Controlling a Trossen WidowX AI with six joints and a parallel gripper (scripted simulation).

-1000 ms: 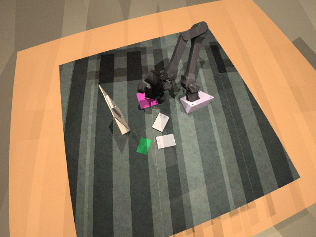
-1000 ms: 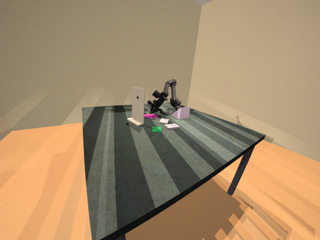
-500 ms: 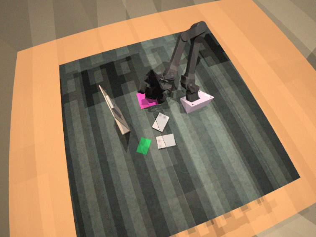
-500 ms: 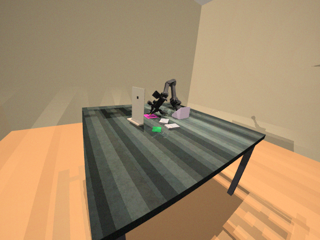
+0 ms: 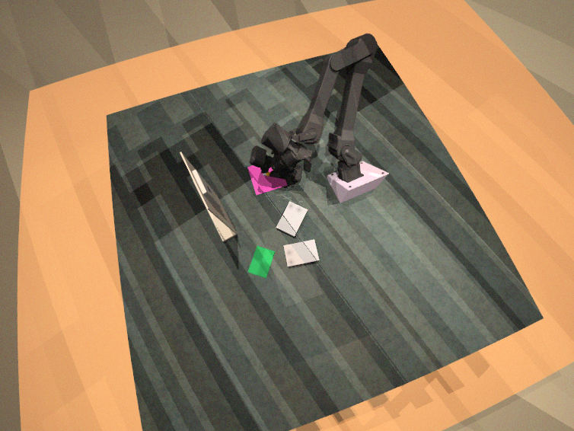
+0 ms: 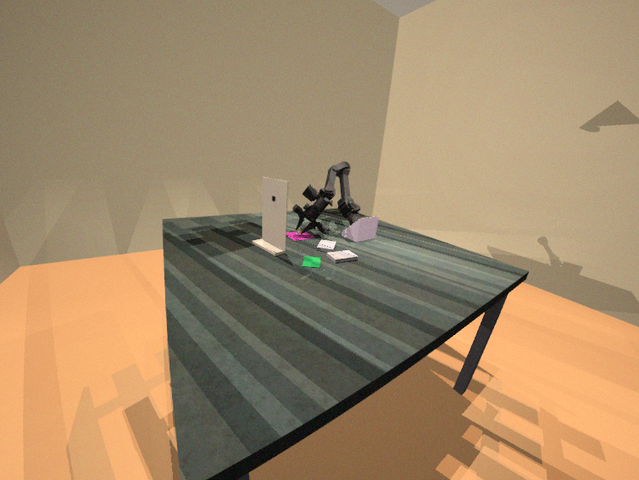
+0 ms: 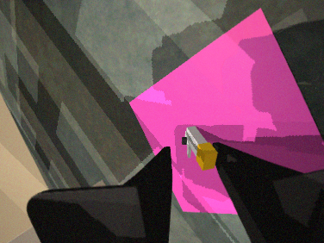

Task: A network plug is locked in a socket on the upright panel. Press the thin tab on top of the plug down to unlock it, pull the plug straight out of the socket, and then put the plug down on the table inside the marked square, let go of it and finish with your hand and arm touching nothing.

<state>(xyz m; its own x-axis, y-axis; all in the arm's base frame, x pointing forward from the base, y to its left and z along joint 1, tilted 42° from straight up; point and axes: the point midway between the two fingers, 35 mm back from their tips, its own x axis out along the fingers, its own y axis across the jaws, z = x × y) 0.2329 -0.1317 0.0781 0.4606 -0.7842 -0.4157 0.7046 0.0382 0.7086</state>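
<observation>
The network plug lies right at my gripper tip. Round my gripper tip: magenta marked square: 20 mm below; then upright panel: 190 mm ahead, 110 mm above, 80 mm to the left.
</observation>
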